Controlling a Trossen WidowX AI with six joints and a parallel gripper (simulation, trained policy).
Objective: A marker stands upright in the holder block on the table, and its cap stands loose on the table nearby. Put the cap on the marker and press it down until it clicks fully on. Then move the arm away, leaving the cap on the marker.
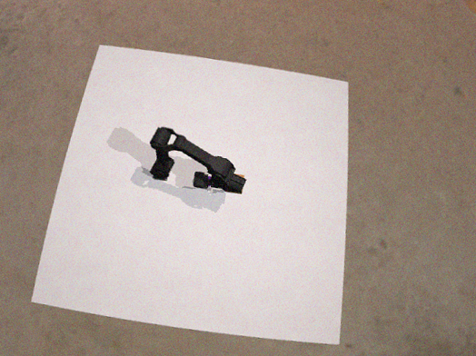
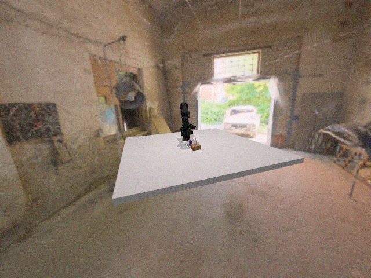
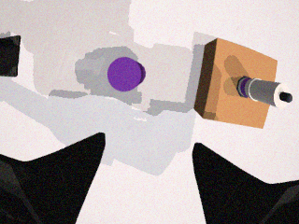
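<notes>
My gripper tip is now 50 mm above the purple cap, 40 mm to the right of it and 30 mm past it. The rest, counted from my gripper tip: brown holder block (80 mm ahead, 60 mm below, 50 mm to the left).
</notes>
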